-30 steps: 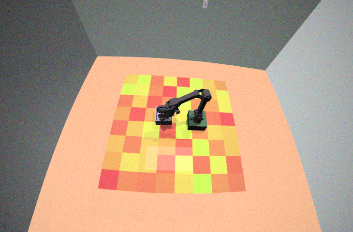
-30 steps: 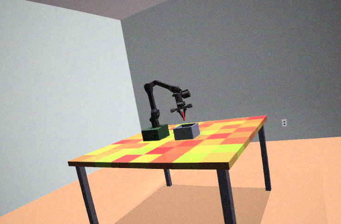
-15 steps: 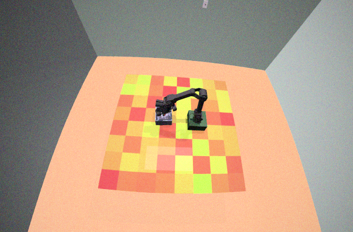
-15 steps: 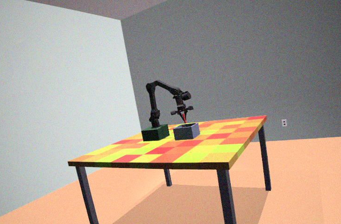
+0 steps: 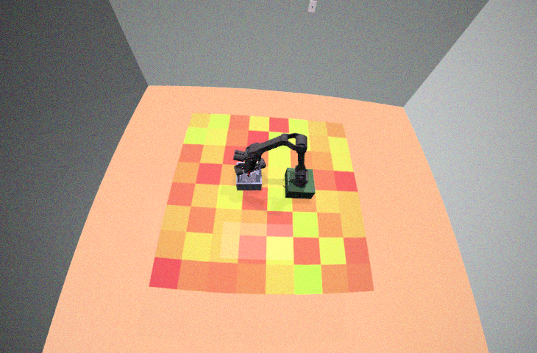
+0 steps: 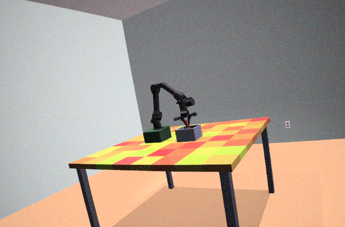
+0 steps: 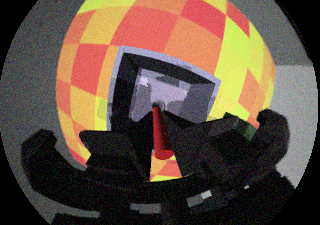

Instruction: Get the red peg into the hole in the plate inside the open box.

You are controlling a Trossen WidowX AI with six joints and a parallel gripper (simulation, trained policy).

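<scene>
My gripper tip is now right at the red peg. The rest, counted from my gripper tip: pale plate: 50 mm below; grey box: 70 mm below.
</scene>
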